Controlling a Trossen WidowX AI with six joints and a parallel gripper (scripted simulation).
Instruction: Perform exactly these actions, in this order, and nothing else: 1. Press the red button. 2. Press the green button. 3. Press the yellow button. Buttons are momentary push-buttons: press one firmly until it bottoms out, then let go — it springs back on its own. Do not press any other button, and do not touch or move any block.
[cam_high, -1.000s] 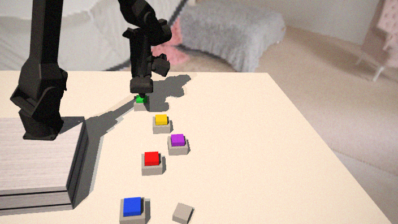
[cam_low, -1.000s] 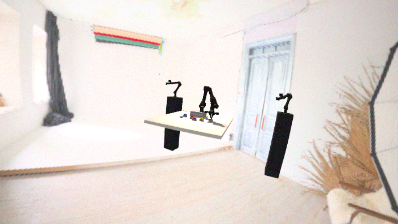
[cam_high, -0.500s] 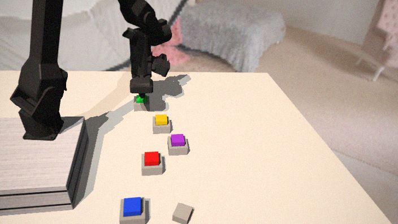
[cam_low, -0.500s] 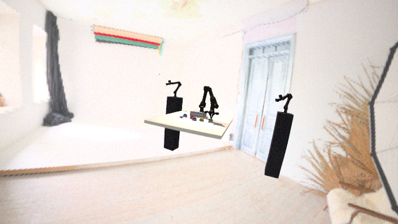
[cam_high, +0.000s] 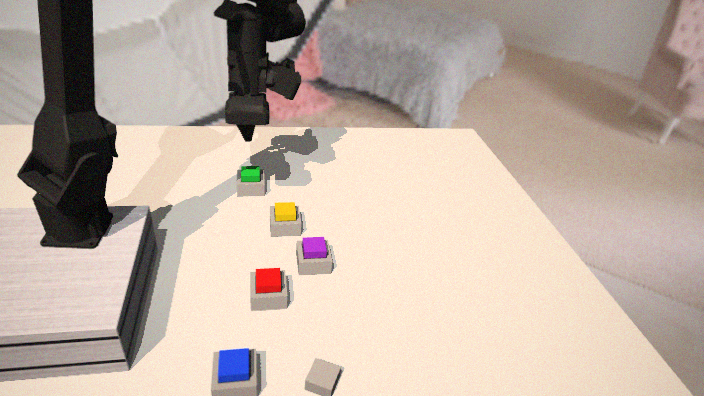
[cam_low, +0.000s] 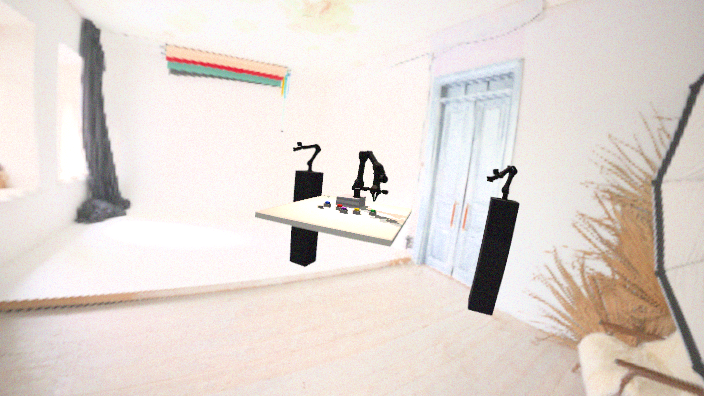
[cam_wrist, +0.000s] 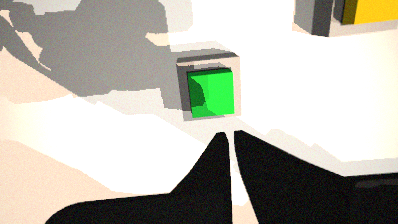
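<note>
The yellow button is 7 cm ahead of my gripper tip, 10 cm to the right of it and 7 cm below it. The rest, counted from my gripper tip: purple button: 12 cm ahead, 19 cm to the right, 7 cm below; then red button: 6 cm ahead, 25 cm to the right, 7 cm below; then green button: 7 cm below.
</note>
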